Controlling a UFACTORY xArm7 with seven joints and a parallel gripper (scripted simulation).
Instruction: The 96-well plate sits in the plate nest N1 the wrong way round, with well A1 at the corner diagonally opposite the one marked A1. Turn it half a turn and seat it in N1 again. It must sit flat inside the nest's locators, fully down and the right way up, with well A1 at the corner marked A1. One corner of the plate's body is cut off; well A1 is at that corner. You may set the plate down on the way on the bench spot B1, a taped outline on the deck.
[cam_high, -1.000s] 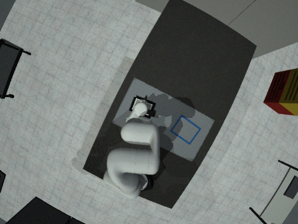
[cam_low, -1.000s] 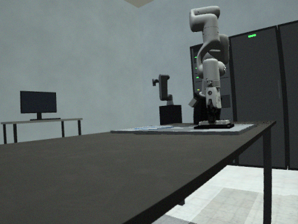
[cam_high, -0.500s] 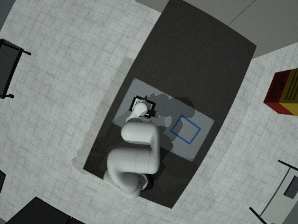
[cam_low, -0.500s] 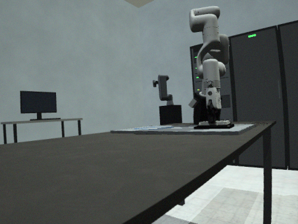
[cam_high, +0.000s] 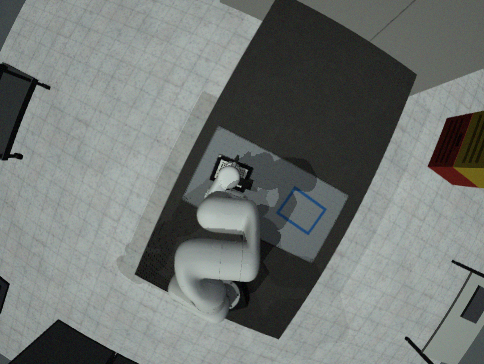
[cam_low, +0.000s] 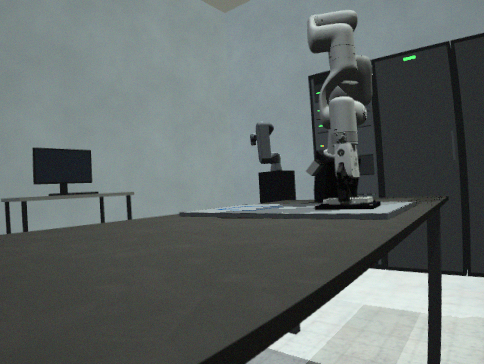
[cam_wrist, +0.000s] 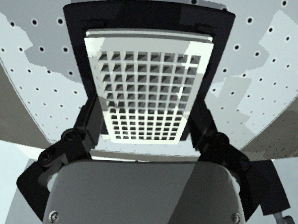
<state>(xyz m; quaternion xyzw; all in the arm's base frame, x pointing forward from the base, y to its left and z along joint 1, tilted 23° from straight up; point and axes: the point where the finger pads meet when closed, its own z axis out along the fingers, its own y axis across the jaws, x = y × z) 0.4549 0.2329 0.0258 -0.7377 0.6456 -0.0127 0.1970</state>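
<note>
Now: the white 96-well plate 1 cm below my hand. From my hand the other things lie so: black plate nest N1: 3 cm below.
</note>
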